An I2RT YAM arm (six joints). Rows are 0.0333 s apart.
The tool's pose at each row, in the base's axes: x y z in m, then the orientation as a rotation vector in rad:
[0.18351 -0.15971 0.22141 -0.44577 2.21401 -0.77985]
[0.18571 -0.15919 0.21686 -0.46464 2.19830 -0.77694]
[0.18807 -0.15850 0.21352 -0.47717 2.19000 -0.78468]
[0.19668 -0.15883 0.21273 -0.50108 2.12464 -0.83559]
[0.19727 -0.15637 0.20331 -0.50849 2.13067 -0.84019]
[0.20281 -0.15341 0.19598 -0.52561 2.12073 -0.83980]
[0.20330 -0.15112 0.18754 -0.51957 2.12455 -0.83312]
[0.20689 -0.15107 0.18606 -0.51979 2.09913 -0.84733]
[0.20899 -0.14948 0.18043 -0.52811 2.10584 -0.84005]
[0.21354 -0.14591 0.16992 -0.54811 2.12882 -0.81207]
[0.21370 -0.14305 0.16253 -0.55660 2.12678 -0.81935]
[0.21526 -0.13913 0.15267 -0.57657 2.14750 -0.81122]
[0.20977 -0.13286 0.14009 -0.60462 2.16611 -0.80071]
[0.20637 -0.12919 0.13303 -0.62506 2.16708 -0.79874]
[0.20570 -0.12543 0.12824 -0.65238 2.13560 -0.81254]
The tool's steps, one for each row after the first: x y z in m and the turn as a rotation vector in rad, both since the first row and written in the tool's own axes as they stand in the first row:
[0.00066 0.00319 0.00390 -0.00206 -0.01723 -0.01122]
[0.00048 0.00570 0.00720 0.00187 -0.02328 -0.02240]
[-0.00470 0.00531 0.01412 0.05009 -0.06566 -0.05385]
[-0.00141 0.01326 0.01872 0.04840 -0.05928 -0.06127]
[-0.00280 0.01984 0.02564 0.04632 -0.06987 -0.07298]
[0.00014 0.02703 0.02970 0.04266 -0.06841 -0.06636]
[-0.00151 0.02775 0.03314 0.06088 -0.08574 -0.07032]
[-0.00078 0.03246 0.03714 0.05114 -0.08327 -0.07407]
[-0.00014 0.04165 0.04482 0.01870 -0.07489 -0.07969]
[0.00216 0.04861 0.04784 0.02131 -0.07473 -0.08840]
[0.00427 0.05787 0.05282 0.00233 -0.06074 -0.10110]
[0.01131 0.07121 0.05315 -0.01986 -0.04986 -0.11868]
[0.01540 0.07883 0.05304 -0.02796 -0.05101 -0.13285]
[0.01641 0.08484 0.05367 -0.01696 -0.07574 -0.15620]

